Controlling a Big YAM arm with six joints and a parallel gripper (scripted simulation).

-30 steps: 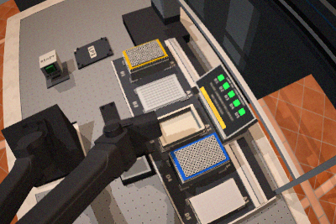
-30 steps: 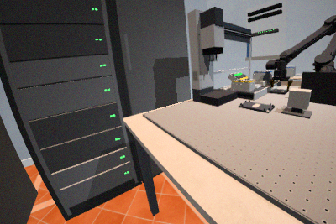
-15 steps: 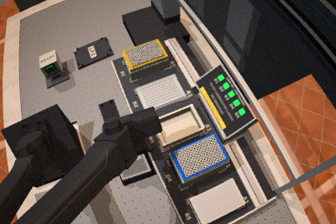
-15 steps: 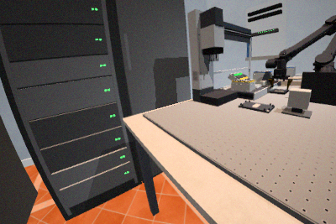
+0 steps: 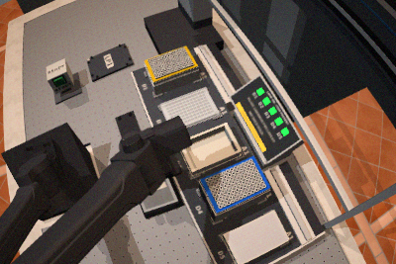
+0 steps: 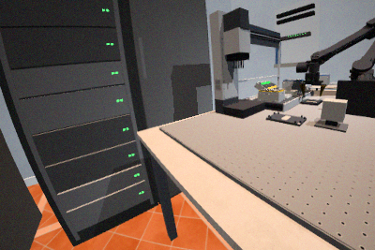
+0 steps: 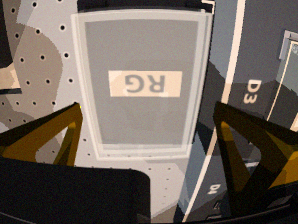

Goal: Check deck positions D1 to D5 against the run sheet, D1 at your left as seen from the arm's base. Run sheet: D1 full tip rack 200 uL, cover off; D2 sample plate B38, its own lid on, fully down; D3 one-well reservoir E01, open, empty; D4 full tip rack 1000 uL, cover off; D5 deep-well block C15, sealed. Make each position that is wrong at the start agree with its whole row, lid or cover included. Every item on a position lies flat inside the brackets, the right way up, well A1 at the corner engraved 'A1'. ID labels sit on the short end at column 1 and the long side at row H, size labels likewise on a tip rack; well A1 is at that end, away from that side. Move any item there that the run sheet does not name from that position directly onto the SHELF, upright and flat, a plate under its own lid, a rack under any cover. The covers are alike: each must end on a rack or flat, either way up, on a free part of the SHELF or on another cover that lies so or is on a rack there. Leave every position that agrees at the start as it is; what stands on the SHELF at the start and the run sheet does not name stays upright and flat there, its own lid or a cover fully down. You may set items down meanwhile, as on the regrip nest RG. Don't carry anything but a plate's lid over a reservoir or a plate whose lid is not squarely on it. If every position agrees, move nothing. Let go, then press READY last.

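The black regrip nest lies 50 mm below my hand. Round my hand: one-well reservoir: 150 mm ahead, 30 mm to the left; sealed block: 170 mm ahead, 220 mm to the right, 10 mm above; blue-framed tip rack: 170 mm ahead, 90 mm to the right, 60 mm above.
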